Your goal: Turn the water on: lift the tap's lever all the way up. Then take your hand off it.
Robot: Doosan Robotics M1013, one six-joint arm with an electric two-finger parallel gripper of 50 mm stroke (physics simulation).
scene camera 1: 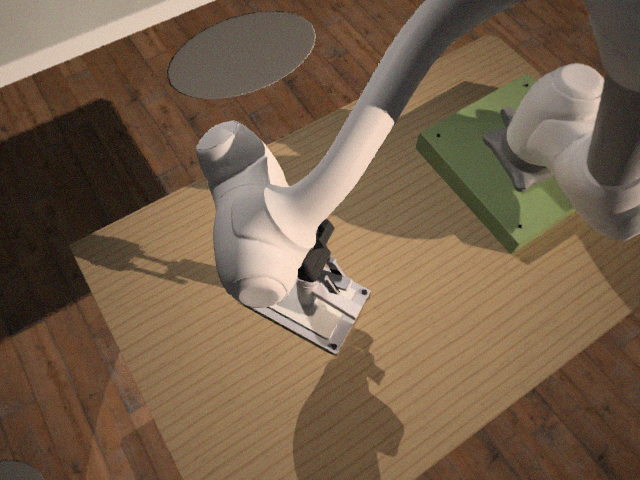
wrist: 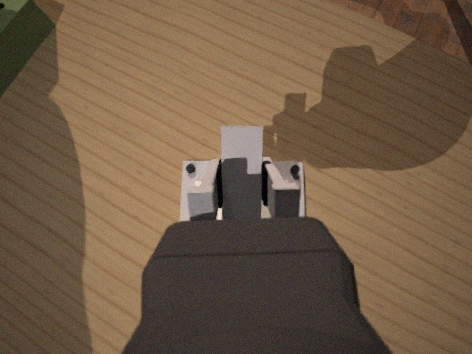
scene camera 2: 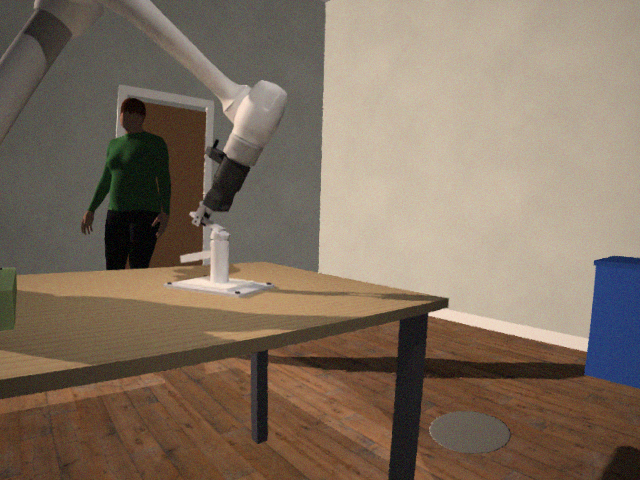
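Seen in the pictures: gripper, fingertip midpoint: [scene camera 1: 338,285] [wrist: 241,172] [scene camera 2: 198,224]; arm's base, origin of the base link: [scene camera 1: 528,152].
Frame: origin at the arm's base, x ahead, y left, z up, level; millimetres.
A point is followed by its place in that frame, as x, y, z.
Note:
The white tap [scene camera 1: 307,297] {668, 142, 3} [scene camera 2: 219,260] {652, 96, 11} stands upright on its base plate [scene camera 1: 346,328] {608, 223, -55} [scene camera 2: 180,285] {557, 125, -54} [wrist: 186,200] {559, 123, -56}, with the spout [scene camera 2: 195,256] {605, 167, 15} pointing out low on one side. The lever [wrist: 242,142] {608, 185, 130} slants upward from the tap's top, on the spout's side. My gripper [scene camera 1: 334,274] {615, 175, 100} [scene camera 2: 199,214] {615, 175, 100} [wrist: 241,172] {615, 175, 100} is shut on the lever, one finger on each side, above the spout. In the wrist view the lever's flat end sticks out past the fingers. In scene camera 1 the wrist hides part of the tap and base plate.
A green block [scene camera 1: 465,165] {169, -29, -1} [scene camera 2: 7,299] {220, -164, -13} [wrist: 20,55] {177, 128, -49} under the arm's base sits on the wooden table [scene camera 1: 491,320] {295, 332, -63} [scene camera 2: 129,330] {412, -216, -64}. A person [scene camera 2: 136,170] stands beyond the table near a door. A blue box [scene camera 2: 615,320] is at the far right.

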